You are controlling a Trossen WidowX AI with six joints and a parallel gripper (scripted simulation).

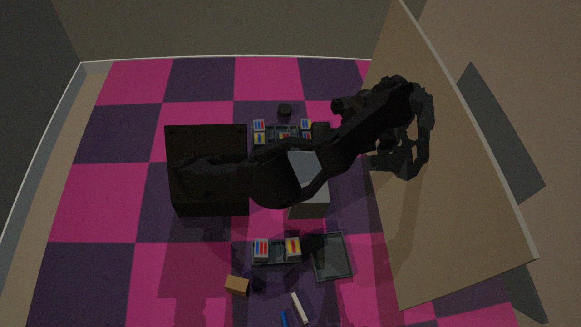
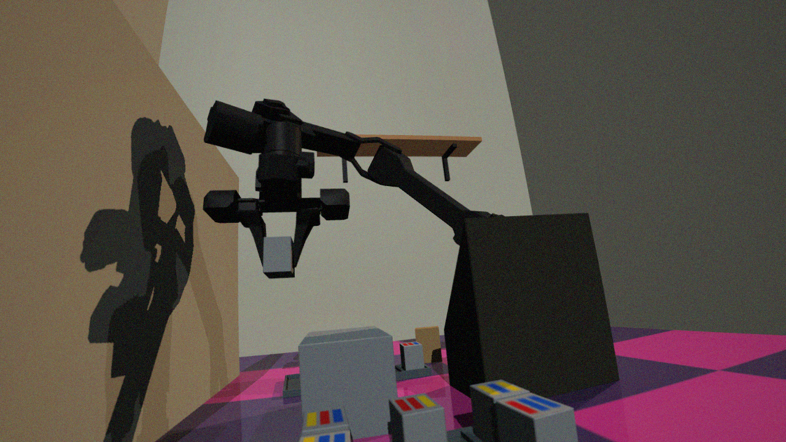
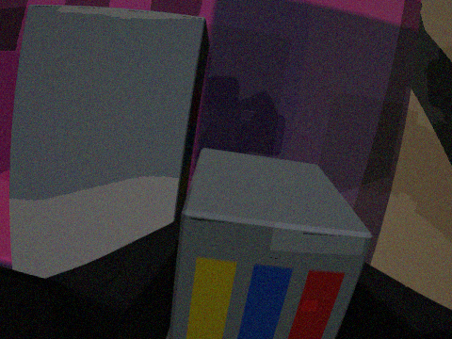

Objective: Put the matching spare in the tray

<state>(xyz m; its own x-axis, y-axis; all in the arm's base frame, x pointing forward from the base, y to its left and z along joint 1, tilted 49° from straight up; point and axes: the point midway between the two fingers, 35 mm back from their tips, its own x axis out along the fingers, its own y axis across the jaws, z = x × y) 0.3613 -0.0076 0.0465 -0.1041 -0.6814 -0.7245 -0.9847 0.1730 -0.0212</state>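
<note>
The grey tray is 19 cm to the right of my gripper tip, 19 cm below it and 5 cm behind it. Round my gripper tip: mounted unit: 14 cm below, 8 cm behind, 2 cm to the left; beige wall panel: 15 cm ahead, 3 cm above, 2 cm to the right; rack: 19 cm behind, 18 cm below, 15 cm to the right.
</note>
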